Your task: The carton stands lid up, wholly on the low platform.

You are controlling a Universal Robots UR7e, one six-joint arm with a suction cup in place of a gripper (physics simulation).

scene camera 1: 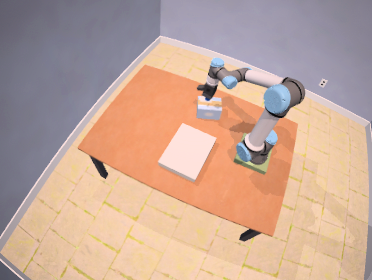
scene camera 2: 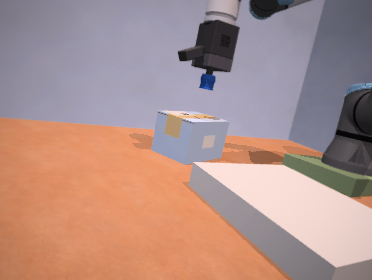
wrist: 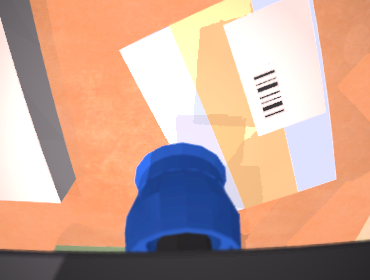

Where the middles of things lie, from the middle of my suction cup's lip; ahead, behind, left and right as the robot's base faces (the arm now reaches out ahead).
The pale blue carton (scene camera 2: 186,137) lies 14 cm below my suction cup, 4 cm to the right of it and 1 cm behind it. Also, from my suction cup: low white platform (scene camera 2: 294,220) (32 cm to the left, 17 cm below, 4 cm behind).
